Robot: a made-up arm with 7 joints.
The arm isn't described. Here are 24 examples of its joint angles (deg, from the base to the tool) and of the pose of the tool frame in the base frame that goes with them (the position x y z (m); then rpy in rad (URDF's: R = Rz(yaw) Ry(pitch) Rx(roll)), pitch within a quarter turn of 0, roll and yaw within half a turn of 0).
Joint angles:
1: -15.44 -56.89 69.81 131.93 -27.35 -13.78 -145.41
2: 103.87 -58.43 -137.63 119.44 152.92 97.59 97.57
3: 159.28 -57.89 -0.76 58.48 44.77 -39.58 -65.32
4: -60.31 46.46 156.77 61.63 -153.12 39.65 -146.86
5: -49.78 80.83 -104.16 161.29 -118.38 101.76 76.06
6: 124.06 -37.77 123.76 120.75 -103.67 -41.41 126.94
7: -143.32 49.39 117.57 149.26 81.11 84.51 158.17
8: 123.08 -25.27 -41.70 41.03 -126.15 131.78 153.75
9: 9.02 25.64 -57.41 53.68 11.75 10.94 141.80
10: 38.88 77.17 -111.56 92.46 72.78 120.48 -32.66
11: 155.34 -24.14 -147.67 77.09 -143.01 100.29 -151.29
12: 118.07 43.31 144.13 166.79 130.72 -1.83 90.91
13: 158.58 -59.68 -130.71 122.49 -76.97 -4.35 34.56
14: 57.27 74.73 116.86 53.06 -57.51 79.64 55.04
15: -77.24 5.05 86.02 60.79 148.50 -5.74 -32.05
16: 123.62 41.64 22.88 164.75 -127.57 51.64 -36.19
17: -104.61 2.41 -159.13 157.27 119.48 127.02 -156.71
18: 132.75 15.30 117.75 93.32 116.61 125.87 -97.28
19: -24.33 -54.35 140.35 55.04 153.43 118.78 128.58
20: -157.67 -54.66 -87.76 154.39 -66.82 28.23 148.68
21: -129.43 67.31 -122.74 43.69 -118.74 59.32 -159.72
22: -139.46 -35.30 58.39 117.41 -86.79 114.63 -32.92
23: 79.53 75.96 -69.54 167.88 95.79 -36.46 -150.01
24: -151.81 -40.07 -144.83 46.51 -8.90 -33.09 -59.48
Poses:
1: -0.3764 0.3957 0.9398 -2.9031 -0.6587 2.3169
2: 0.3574 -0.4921 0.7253 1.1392 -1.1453 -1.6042
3: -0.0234 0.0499 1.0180 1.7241 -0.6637 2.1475
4: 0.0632 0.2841 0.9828 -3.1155 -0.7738 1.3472
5: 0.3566 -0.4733 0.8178 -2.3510 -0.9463 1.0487
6: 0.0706 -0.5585 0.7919 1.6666 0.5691 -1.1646
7: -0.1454 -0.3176 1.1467 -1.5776 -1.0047 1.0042
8: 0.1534 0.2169 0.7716 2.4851 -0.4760 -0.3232
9: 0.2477 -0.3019 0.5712 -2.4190 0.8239 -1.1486
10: 0.4320 -0.1694 0.7048 -1.7356 1.2082 2.4601
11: 0.5103 -0.0813 0.7003 3.0186 -0.6983 -0.8655
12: -0.2627 0.2298 1.1591 1.4861 -0.7942 2.4369
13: 0.6100 0.0555 0.7072 1.7025 0.3221 0.4628
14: -0.3345 0.1889 0.7312 -3.0023 1.1529 -2.2811
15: 0.3814 0.0416 0.6378 -2.4297 0.4414 0.2771
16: -0.3317 0.3889 1.0606 -0.0599 -0.5653 0.9414
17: -0.1019 0.0420 1.1808 -0.7739 0.3681 -2.5266
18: -0.0872 -0.3447 1.0513 0.9738 -0.2379 0.3933
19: -0.2485 0.3322 0.4234 0.2583 -0.2033 2.8259
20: 0.4125 0.3570 0.9615 -1.8866 -0.2719 0.9970
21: -0.1458 0.2426 0.8512 2.1471 -0.9656 1.4956
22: 0.1898 -0.1742 1.1245 0.4549 -0.0163 2.8106
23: 0.1810 0.5210 0.8159 -0.1024 -0.6835 0.5508
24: 0.1762 0.3518 0.4937 1.0532 0.8677 1.3829
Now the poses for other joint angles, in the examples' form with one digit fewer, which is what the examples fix.
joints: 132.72 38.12 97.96 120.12 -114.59 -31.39 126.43
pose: -0.372 -0.139 1.048 2.228 -0.478 -1.821
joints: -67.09 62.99 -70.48 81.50 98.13 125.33 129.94
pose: -0.136 -0.413 0.533 0.108 0.521 -0.305
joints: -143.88 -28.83 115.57 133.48 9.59 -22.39 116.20
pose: 0.451 0.013 1.058 3.035 -0.887 0.284
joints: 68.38 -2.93 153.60 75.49 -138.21 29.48 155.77
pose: -0.377 -0.341 0.781 1.931 0.054 -2.623
